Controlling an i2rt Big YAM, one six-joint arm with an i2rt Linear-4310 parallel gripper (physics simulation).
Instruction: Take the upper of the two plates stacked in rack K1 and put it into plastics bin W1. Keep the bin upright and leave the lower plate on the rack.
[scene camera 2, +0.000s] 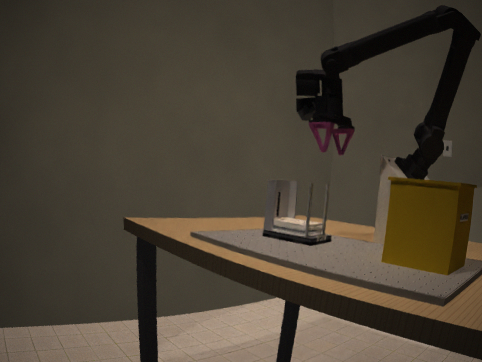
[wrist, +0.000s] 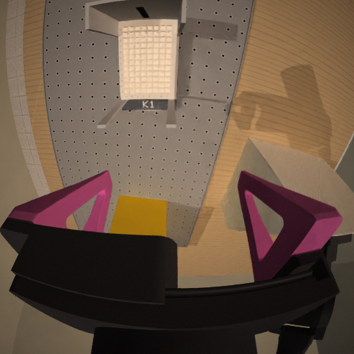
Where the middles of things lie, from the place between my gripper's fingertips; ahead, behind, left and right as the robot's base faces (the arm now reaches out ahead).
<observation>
My gripper is now 3 cm short of the yellow bin W1 (scene camera 2: 426, 229), 33 cm to the right of it and 14 cm above it.
</observation>
